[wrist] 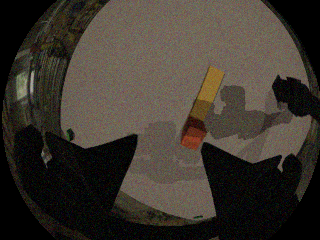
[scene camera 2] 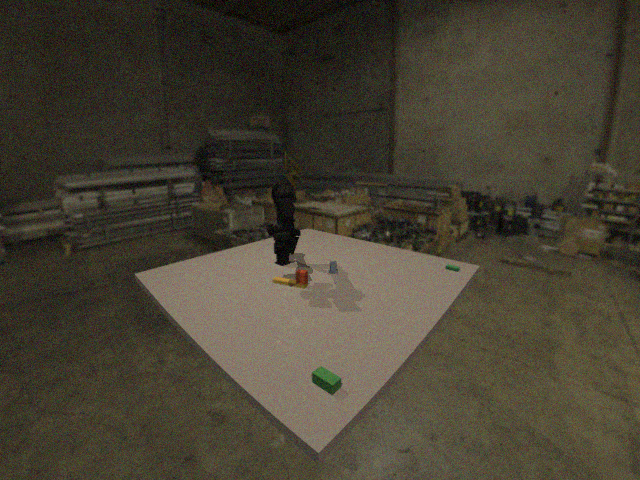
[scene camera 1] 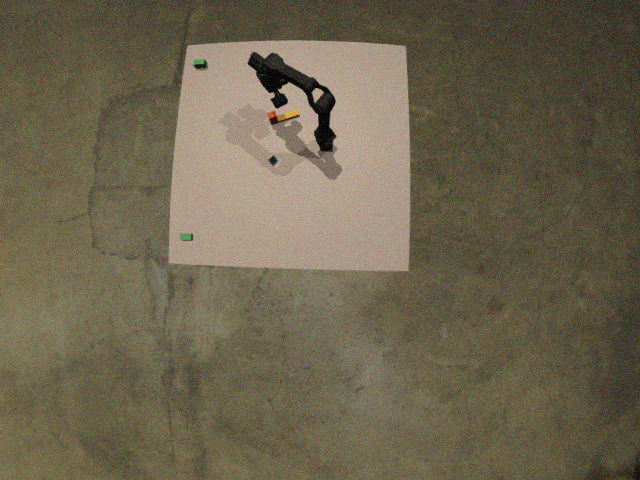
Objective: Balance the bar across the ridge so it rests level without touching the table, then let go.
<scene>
My gripper [scene camera 2: 290, 255] is open, holding nothing. Also in view: a bar [wrist: 193, 132].
My gripper is seen too in the wrist view [wrist: 170, 143].
</scene>
